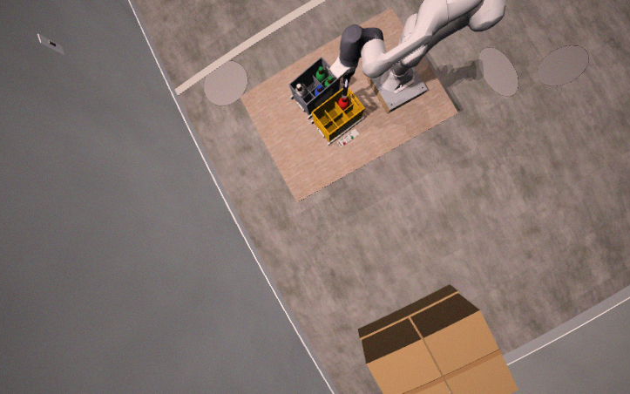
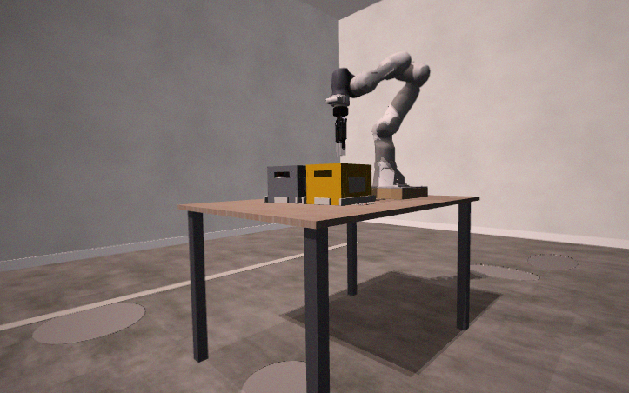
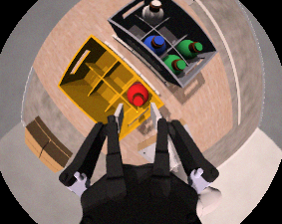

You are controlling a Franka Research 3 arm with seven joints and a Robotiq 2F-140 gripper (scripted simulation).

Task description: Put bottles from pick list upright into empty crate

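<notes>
The white bottle is 230 mm ahead of my hand, 190 mm to the right of it and 170 mm below it. Round my hand: blue bottle (120 mm ahead, 130 mm to the right, 170 mm below); then yellow crate (70 mm ahead, 60 mm to the left, 170 mm below); then red bottle (10 mm behind, 170 mm below).
</notes>
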